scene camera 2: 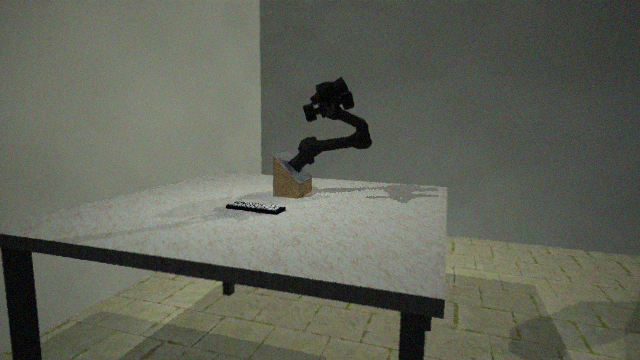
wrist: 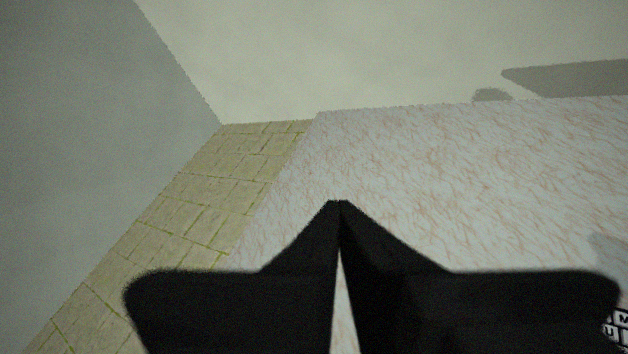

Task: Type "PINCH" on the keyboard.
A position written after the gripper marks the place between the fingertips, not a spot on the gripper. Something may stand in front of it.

Note:
In view: the gripper (scene camera 2: 333, 115).
The gripper is seen too in the wrist view (wrist: 337, 209).

